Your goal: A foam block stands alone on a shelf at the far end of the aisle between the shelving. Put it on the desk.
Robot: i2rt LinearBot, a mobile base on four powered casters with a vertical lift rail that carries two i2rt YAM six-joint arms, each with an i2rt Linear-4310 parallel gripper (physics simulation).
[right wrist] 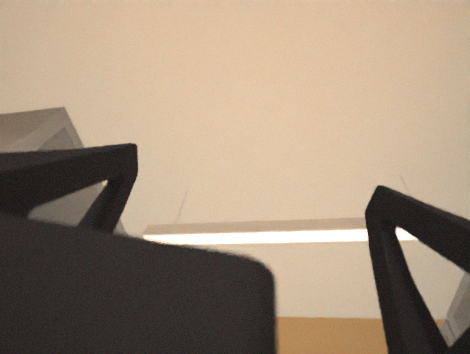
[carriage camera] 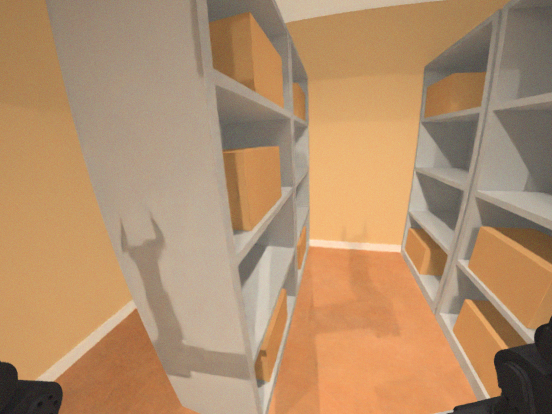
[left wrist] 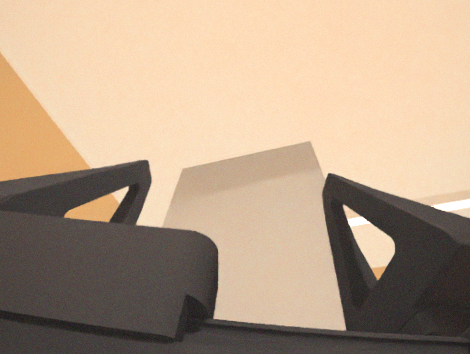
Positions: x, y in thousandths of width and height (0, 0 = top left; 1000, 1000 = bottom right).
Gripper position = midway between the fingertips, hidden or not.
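Left gripper (left wrist: 503, 501), visible. Right gripper (right wrist: 541, 504), visible.
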